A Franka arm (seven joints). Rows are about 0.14 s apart.
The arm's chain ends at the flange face. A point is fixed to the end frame.
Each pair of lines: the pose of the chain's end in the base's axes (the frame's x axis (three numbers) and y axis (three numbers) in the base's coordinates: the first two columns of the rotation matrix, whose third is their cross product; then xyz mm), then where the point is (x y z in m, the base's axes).
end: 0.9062 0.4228 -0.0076 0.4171 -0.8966 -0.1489 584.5 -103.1 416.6
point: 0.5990 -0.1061 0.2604
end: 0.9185 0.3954 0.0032 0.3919 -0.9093 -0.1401 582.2 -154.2 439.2
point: 0.5987 -0.1583 0.2833
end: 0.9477 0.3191 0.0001 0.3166 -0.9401 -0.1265 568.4 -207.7 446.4
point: 0.5847 -0.2153 0.2906
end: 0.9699 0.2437 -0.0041 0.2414 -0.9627 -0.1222 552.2 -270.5 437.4
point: 0.5674 -0.2802 0.2816
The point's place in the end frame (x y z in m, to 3 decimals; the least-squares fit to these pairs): 0.013 0.032 0.153
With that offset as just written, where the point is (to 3 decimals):
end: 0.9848 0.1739 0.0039 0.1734 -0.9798 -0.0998 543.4 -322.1 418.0
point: 0.560 -0.336 0.263
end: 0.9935 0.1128 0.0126 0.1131 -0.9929 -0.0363 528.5 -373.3 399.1
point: 0.546 -0.398 0.245
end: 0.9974 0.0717 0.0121 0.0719 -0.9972 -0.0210 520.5 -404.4 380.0
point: 0.537 -0.432 0.227
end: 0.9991 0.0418 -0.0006 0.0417 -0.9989 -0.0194 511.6 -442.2 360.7
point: 0.526 -0.471 0.207
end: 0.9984 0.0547 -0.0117 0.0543 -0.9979 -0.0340 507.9 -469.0 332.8
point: 0.521 -0.495 0.179
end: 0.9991 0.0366 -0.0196 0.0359 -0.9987 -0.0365 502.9 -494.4 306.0
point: 0.514 -0.520 0.152
